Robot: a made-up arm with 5 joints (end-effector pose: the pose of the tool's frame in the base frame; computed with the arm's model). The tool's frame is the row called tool.
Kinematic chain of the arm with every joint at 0, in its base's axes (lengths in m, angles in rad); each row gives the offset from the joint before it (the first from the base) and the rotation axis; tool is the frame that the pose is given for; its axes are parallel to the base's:
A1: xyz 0 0 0.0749 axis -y
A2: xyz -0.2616 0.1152 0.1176 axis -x
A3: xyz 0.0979 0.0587 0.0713 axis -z
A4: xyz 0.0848 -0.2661 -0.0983 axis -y
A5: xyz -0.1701 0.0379 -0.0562 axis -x
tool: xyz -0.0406 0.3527 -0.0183
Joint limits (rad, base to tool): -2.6..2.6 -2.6..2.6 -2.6..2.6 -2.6..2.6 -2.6..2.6
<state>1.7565 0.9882 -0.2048 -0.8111 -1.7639</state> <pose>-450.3 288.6 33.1 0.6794 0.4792 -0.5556 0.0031</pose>
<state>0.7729 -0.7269 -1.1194 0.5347 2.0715</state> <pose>344.9 375.0 73.1 0.4686 -0.3196 -0.7767 -0.2738</pose>
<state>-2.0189 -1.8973 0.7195 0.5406 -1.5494</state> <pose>341.2 -19.4 447.6 0.1352 0.1627 -0.1372 -0.9677</pose>
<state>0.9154 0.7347 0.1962 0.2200 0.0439</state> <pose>-38.3 155.4 -197.0 0.7573 -0.3216 -0.5244 -0.2193</pose>
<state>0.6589 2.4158 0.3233 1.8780 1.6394</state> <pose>-65.0 321.1 581.6 0.6037 0.5099 0.6107 -0.0513</pose>
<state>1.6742 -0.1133 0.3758 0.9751 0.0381</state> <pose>121.4 301.7 5.3 0.2514 0.1114 -0.9455 -0.1742</pose>
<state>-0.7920 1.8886 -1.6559 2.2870 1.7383</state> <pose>-277.6 -1.5 -333.3 0.7661 -0.2644 -0.3202 0.4905</pose>
